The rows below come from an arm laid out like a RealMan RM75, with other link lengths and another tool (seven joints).
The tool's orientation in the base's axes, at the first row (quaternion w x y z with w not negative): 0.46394 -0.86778 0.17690 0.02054
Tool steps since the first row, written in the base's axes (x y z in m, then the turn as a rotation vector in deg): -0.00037 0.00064 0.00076 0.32 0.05 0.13; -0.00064 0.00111 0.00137 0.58 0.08 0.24; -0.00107 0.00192 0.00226 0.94 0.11 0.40; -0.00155 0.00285 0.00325 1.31 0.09 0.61; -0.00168 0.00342 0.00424 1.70 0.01 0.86; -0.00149 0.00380 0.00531 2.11 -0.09 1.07; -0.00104 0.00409 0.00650 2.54 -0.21 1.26; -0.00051 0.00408 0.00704 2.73 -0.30 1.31; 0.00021 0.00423 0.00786 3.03 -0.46 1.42; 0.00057 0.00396 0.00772 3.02 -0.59 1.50; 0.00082 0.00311 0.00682 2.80 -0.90 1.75; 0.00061 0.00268 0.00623 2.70 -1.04 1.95
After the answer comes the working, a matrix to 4 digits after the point.
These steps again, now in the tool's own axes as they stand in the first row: -0.00068 -0.00081 0.00004 0.26 -0.23 0.01; -0.00119 -0.00145 0.00004 0.47 -0.42 0.00; -0.00201 -0.00243 0.00014 0.77 -0.68 -0.02; -0.00292 -0.00353 0.00027 1.08 -0.96 -0.11; -0.00341 -0.00457 0.00015 1.42 -1.25 -0.26; -0.00355 -0.00568 -0.00012 1.79 -1.50 -0.41; -0.00345 -0.00692 -0.00051 2.19 -1.73 -0.56; -0.00306 -0.00752 -0.00075 2.38 -1.78 -0.64; -0.00259 -0.00848 -0.00101 2.69 -1.89 -0.79; -0.00215 -0.00835 -0.00110 2.70 -1.88 -0.94; -0.00149 -0.00729 -0.00125 2.53 -1.85 -1.37; -0.00145 -0.00653 -0.00129 2.44 -1.91 -1.61
The tool's axes in the first row as the columns of a matrix, in the base's axes (rounded; the answer above uses it unrounded):
0.9366 -0.3261 0.1285
-0.2880 -0.5069 0.8125
-0.1998 -0.7979 -0.5687

